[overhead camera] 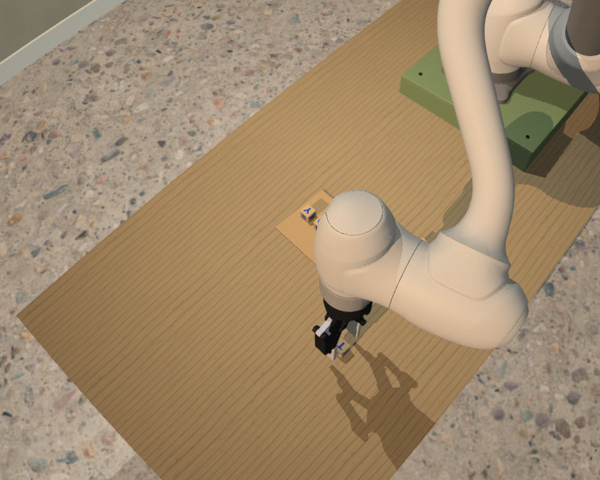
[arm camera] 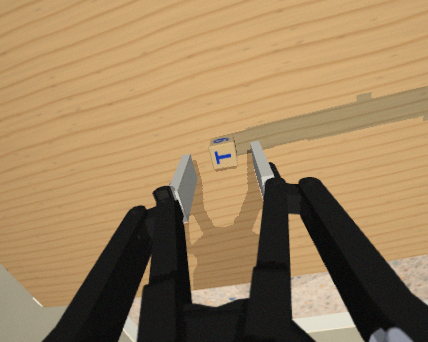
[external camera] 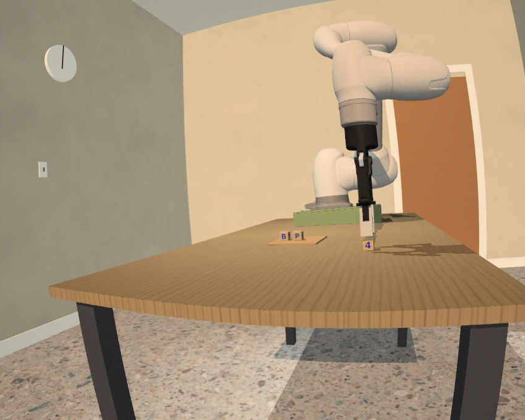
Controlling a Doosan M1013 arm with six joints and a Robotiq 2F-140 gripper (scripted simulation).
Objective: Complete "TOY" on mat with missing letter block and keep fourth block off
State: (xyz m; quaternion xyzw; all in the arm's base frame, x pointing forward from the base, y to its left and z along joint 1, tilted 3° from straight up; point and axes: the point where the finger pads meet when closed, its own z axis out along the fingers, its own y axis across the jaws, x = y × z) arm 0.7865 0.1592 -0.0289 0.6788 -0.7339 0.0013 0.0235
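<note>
Right now my hand is 50 mm above the T block. Also, from my hand: O block (200 mm to the right, 190 mm behind, 50 mm below); then Y block (240 mm to the right, 190 mm behind, 50 mm below); then tan mat (200 mm to the right, 190 mm behind, 60 mm below).
</note>
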